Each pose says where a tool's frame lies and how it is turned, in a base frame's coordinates. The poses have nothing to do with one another.
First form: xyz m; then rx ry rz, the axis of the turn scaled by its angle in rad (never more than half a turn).
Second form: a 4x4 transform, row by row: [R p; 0 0 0 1], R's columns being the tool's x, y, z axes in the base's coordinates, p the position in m. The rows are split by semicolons. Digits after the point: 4 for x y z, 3 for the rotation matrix.
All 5 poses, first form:
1: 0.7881, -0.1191, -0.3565, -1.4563, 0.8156, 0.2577
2: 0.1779, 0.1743, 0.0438, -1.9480, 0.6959, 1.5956
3: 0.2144, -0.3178, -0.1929, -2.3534, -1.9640, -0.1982
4: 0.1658, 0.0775, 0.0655, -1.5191, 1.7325, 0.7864
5: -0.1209, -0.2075, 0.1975, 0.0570, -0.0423, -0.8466
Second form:
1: 0.713, -0.617, 0.332, 0.7881; -0.314, 0.143, 0.939, -0.1191; -0.627, -0.774, -0.092, -0.3565; 0, 0, 0, 1
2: 0.173, -0.678, -0.714, 0.1779; -0.062, -0.731, 0.680, 0.1743; -0.983, -0.073, -0.168, 0.0438; 0, 0, 0, 1
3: 0.175, 0.983, 0.054, 0.2144; 0.974, -0.181, 0.136, -0.3178; 0.143, 0.029, -0.989, -0.1929; 0, 0, 0, 1
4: -0.075, -0.991, 0.107, 0.1658; -0.572, 0.131, 0.810, 0.0775; -0.817, -0.001, -0.577, 0.0655; 0, 0, 0, 1
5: 0.662, 0.747, -0.060, -0.1209; -0.750, 0.661, -0.034, -0.2075; 0.015, 0.067, 0.998, 0.1975; 0, 0, 0, 1
